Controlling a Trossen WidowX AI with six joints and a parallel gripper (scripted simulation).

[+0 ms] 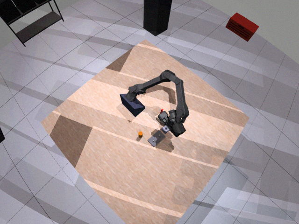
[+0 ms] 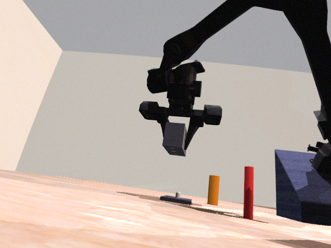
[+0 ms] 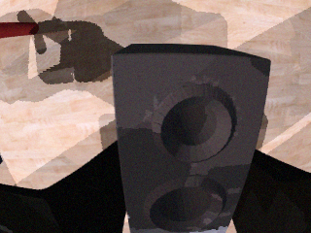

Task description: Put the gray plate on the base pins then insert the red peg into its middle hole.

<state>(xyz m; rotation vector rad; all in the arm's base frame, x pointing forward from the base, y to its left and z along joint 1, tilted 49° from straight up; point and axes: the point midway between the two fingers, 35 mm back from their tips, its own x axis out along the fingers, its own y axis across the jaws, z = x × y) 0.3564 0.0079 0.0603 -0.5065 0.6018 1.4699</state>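
My gripper tip is 10 cm above the dark base, 9 cm to the left of it and 1 cm past it. Also, from my gripper tip: orange cylinder: 16 cm to the right, 11 cm behind, 7 cm below; then red peg: 13 cm behind, 8 cm to the left, 7 cm below; then gray plate: 3 cm above.
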